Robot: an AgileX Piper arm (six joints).
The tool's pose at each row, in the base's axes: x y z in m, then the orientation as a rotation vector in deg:
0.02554 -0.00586 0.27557 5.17 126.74 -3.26
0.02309 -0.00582 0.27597 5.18 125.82 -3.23
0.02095 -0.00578 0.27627 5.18 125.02 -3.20
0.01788 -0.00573 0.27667 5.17 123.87 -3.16
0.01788 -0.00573 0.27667 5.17 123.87 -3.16
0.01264 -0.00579 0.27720 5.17 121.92 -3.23
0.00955 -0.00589 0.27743 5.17 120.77 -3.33
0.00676 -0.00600 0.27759 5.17 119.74 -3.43
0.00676 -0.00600 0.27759 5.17 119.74 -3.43
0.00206 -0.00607 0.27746 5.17 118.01 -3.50
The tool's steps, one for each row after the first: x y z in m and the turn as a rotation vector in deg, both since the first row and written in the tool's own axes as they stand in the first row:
0.00115 -0.00017 -0.00220 -0.02 -0.92 0.06
0.00219 -0.00032 -0.00408 -0.05 -1.72 0.11
0.00370 -0.00054 -0.00678 -0.09 -2.86 0.17
0.00370 -0.00054 -0.00678 -0.09 -2.86 0.17
0.00641 -0.00105 -0.01127 -0.06 -4.81 0.23
0.00807 -0.00142 -0.01386 0.01 -5.96 0.25
0.00960 -0.00177 -0.01617 0.08 -6.99 0.26
0.00960 -0.00177 -0.01617 0.08 -6.99 0.26
0.01251 -0.00224 -0.01984 0.12 -8.72 0.32

